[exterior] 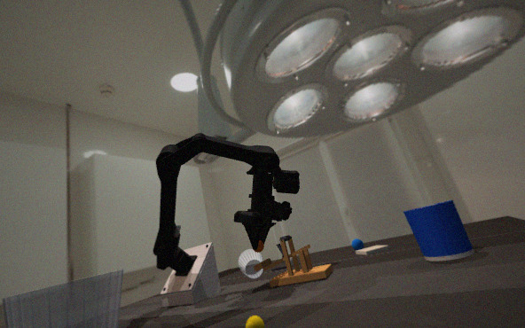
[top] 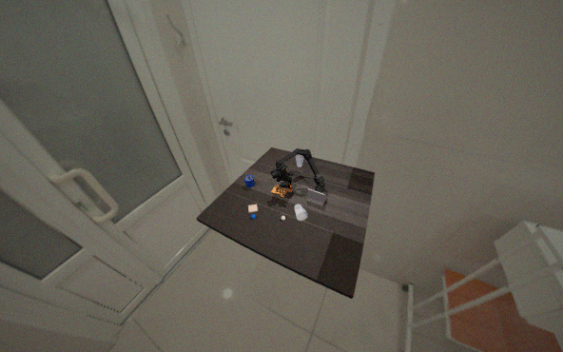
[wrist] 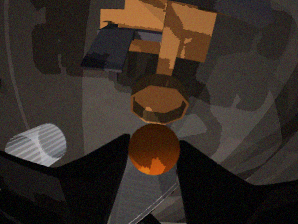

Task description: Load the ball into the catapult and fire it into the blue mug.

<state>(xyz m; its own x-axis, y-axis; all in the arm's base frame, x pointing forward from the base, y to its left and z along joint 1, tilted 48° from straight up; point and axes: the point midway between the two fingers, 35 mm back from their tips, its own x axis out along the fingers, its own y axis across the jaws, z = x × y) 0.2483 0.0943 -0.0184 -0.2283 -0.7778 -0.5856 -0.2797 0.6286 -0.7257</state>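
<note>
Right now my gripper tip is 60 mm short of the wooden catapult, 30 mm to the right of it and 40 mm above it. From my gripper tip the other things lie so: yellow ball (220 mm ahead, 270 mm to the right, 80 mm below); white ball (110 mm behind, 270 mm to the left, 70 mm below); orange ball (10 mm above).
</note>
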